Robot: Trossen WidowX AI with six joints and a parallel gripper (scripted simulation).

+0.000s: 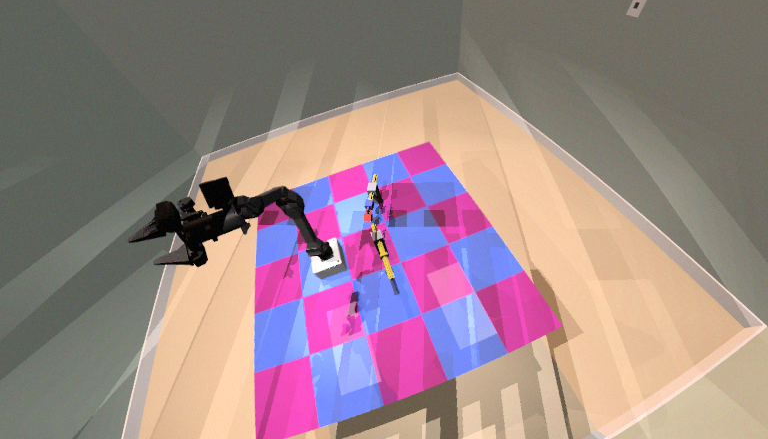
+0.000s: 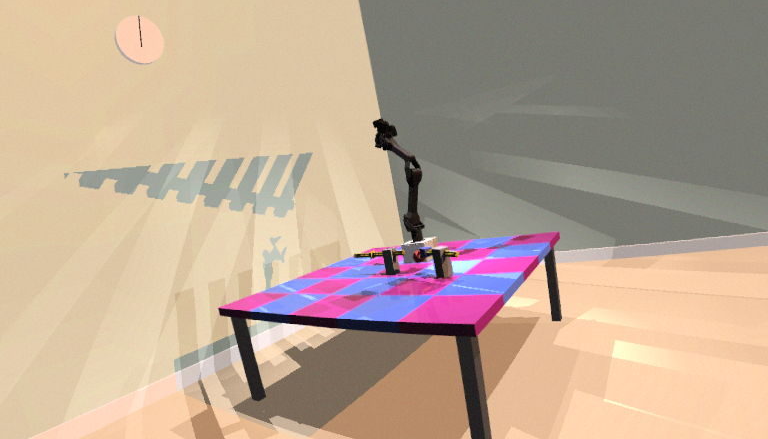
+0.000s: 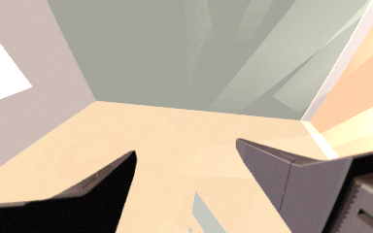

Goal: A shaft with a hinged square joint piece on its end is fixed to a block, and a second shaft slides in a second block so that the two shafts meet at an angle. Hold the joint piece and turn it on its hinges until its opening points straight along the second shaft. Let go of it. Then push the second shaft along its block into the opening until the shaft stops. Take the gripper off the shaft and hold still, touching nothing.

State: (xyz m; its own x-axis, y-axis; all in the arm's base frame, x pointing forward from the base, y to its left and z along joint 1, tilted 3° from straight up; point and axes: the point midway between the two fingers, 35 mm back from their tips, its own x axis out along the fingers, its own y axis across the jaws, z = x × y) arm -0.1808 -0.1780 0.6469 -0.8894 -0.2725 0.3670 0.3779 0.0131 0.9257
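My gripper tip is 500 mm short of the red-orange joint piece, 340 mm to the right of it and 670 mm above it.
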